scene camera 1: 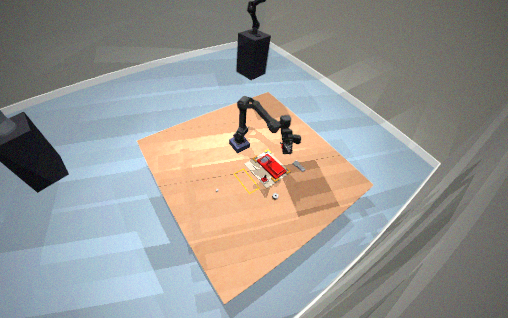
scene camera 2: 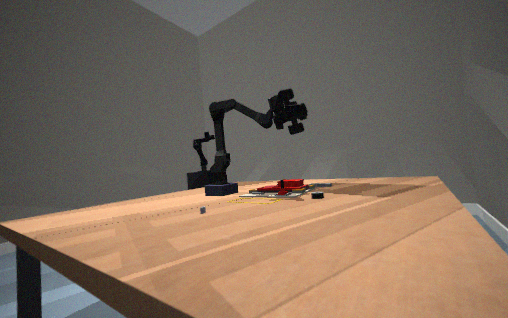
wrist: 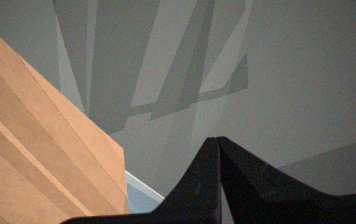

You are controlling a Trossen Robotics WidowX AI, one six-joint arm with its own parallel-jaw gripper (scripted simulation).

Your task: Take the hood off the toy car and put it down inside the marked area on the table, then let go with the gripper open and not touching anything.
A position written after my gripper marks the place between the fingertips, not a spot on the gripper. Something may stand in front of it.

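Note:
Scene camera 2 shows my gripper (scene camera 2: 301, 105), shut and holding nothing. The wrist view also shows the gripper (wrist: 215, 145).

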